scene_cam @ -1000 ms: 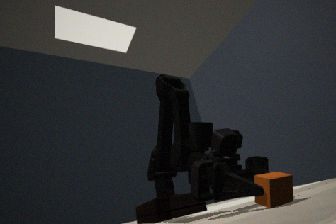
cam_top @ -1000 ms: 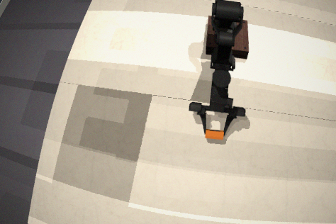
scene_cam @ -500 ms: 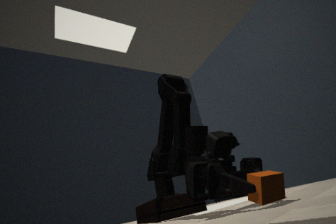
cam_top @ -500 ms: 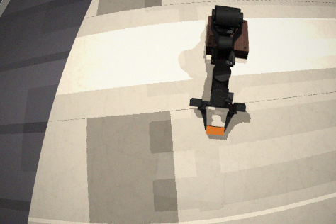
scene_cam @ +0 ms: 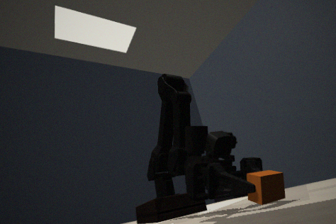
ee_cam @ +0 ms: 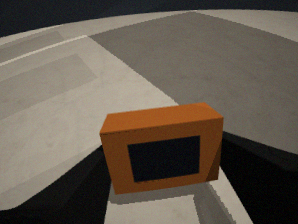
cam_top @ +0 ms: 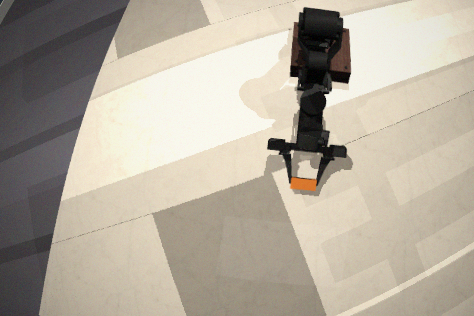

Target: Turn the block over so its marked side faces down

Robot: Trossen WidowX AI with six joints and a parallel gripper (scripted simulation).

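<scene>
The orange block lies 10 mm behind my gripper tip.
</scene>
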